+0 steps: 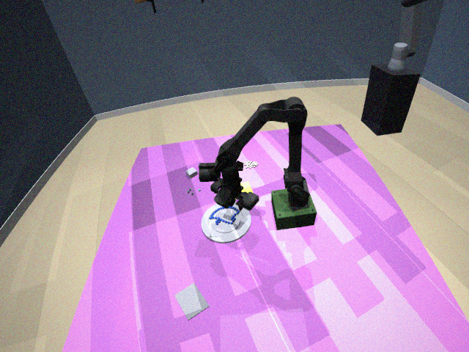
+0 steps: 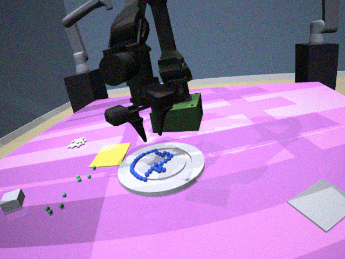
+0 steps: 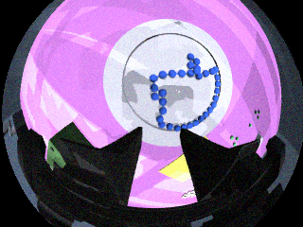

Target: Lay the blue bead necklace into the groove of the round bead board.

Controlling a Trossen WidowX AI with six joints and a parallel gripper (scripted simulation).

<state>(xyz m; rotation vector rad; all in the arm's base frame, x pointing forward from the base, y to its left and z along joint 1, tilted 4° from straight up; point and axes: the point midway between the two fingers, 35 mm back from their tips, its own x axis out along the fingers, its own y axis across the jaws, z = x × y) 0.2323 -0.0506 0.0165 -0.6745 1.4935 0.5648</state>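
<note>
My gripper tip is now 50 mm short of the round white bead board, 20 mm to the right of it and 40 mm above it. The rest, counted from my gripper tip: yellow sheet: 20 mm behind, 140 mm to the right, 50 mm below; then grey tile: 190 mm ahead, 330 mm to the left, 50 mm below; then cube: 200 mm ahead, 310 mm to the right, 40 mm below.
</note>
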